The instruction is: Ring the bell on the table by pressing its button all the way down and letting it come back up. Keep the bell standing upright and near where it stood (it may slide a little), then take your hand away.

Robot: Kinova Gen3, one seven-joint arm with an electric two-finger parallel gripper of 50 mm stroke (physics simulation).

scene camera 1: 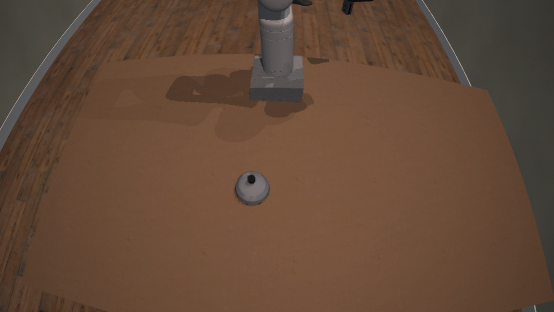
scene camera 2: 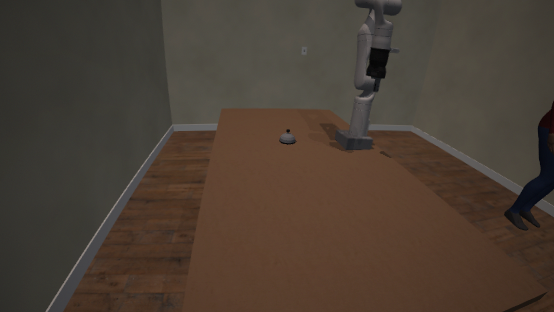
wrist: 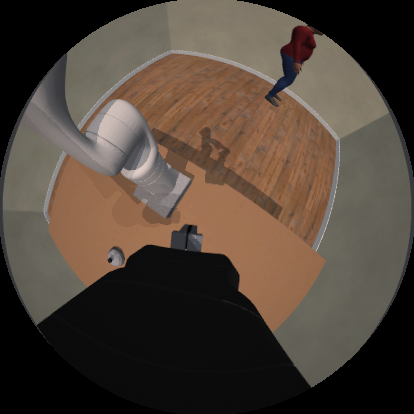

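Seen in the pictures: gripper, fingertip midpoint: [scene camera 1: 346, 12] [scene camera 2: 375, 91] [wrist: 189, 232]; arm's base at its link origin: [scene camera 1: 278, 66] [scene camera 2: 356, 134] [wrist: 162, 182].
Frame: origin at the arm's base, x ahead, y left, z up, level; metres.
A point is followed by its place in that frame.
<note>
The silver dome bell [scene camera 1: 253, 192] {x 0.402, y -0.009, z -0.019 m} [scene camera 2: 287, 139] {x 0.385, y 0.020, z -0.032 m} [wrist: 117, 255] {x 0.350, y -0.003, z -0.027 m} stands upright on the brown table [scene camera 1: 380, 215] {x 0.416, y 0.319, z -0.059 m} [scene camera 2: 300, 215] {x 0.411, y 0.571, z -0.059 m} [wrist: 240, 235] {x -0.016, y 0.337, z -0.058 m}. Its black button [scene camera 1: 251, 178] {x 0.380, y -0.016, z 0.008 m} [scene camera 2: 288, 130] {x 0.379, y -0.009, z 0.006 m} [wrist: 110, 260] {x 0.374, y -0.009, z 0.005 m} sticks up from the top of the dome. My gripper [scene camera 2: 377, 88] {x 0.032, y 0.163, z 0.265 m} [wrist: 189, 232] {x 0.032, y 0.163, z 0.265 m} is shut with nothing between its fingers. It points downward, high above the table on the arm-base side, well away from the bell and not touching it. In scene camera 1, a small dark part of my gripper [scene camera 1: 347, 10] {x 0.032, y 0.163, z 0.265 m} shows at the top edge, right of the arm.
The arm's grey base block [scene camera 1: 276, 93] {x 0.092, y 0.007, z -0.024 m} [scene camera 2: 356, 143] {x 0.031, y 0.078, z -0.022 m} [wrist: 175, 200] {x 0.021, y 0.076, z 0.006 m} stands at the table's rear edge. A person in a red top and blue trousers [scene camera 2: 540, 182] [wrist: 288, 70] stands on the wooden floor beyond the table. Arm shadows fall across the table near the base.
</note>
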